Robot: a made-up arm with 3 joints. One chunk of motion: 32 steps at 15 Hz.
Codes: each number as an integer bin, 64 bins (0 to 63) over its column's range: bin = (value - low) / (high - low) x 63, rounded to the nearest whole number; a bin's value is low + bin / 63 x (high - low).
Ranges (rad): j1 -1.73..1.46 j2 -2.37..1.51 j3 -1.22..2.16
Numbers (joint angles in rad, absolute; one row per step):
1: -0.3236 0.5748 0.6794
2: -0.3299 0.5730 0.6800
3: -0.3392 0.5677 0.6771
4: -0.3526 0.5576 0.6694
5: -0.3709 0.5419 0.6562
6: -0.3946 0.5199 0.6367
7: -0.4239 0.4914 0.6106
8: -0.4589 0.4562 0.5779
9: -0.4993 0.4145 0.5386
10: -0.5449 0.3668 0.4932
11: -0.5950 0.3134 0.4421
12: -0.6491 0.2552 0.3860
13: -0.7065 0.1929 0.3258
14: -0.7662 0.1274 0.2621
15: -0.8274 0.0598 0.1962
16: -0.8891 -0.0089 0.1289
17: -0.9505 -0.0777 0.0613
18: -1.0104 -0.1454 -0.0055
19: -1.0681 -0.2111 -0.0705
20: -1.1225 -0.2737 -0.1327
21: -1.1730 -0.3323 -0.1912
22: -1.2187 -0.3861 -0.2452
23: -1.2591 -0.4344 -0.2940
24: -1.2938 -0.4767 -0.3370
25: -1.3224 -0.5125 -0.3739
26: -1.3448 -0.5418 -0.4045
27: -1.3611 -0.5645 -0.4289
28: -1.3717 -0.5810 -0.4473
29: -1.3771 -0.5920 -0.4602
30: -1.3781 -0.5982 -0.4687
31: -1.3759 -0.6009 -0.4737
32: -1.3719 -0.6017 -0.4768
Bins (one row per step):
1: 28 48 35
2: 28 48 35
3: 27 48 35
4: 27 48 35
5: 27 47 35
6: 26 47 35
7: 26 46 34
8: 25 46 34
9: 24 45 33
10: 23 44 32
11: 22 44 31
12: 21 43 30
13: 20 42 29
14: 19 41 28
15: 18 39 26
16: 17 38 25
17: 15 37 24
18: 14 36 23
19: 13 35 21
20: 12 34 20
21: 11 33 19
22: 10 32 18
23: 9 31 17
24: 9 31 16
25: 8 30 16
26: 8 30 15
27: 7 29 15
28: 7 29 14
29: 7 29 14
30: 7 29 14
31: 7 29 14
32: 7 29 14

